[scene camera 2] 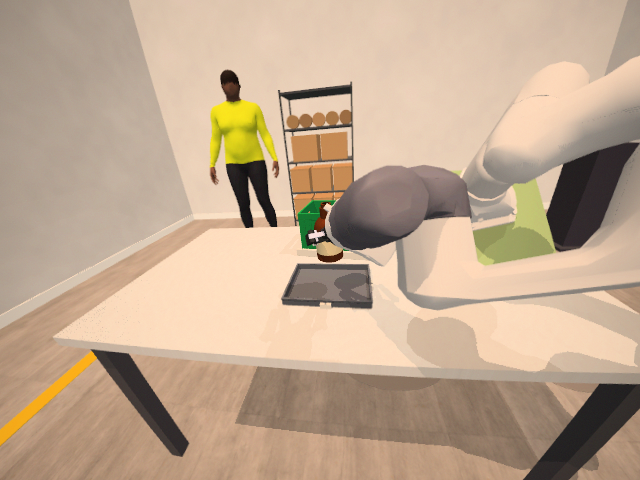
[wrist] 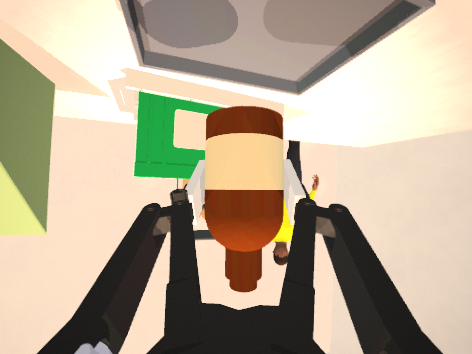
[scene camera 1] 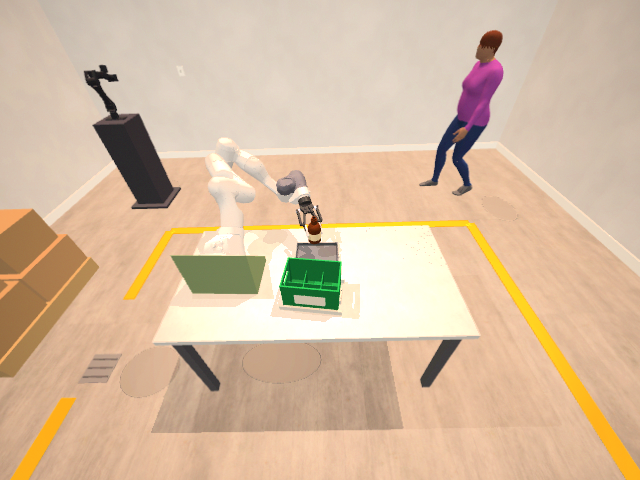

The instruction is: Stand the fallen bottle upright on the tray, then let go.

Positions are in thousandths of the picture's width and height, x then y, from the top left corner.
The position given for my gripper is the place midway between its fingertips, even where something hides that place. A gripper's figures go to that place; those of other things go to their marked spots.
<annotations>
My gripper (wrist: 518, 484) is 0.21 m from the lens. A brown bottle (wrist: 518, 425): 0.16 m from the lens.
</annotations>
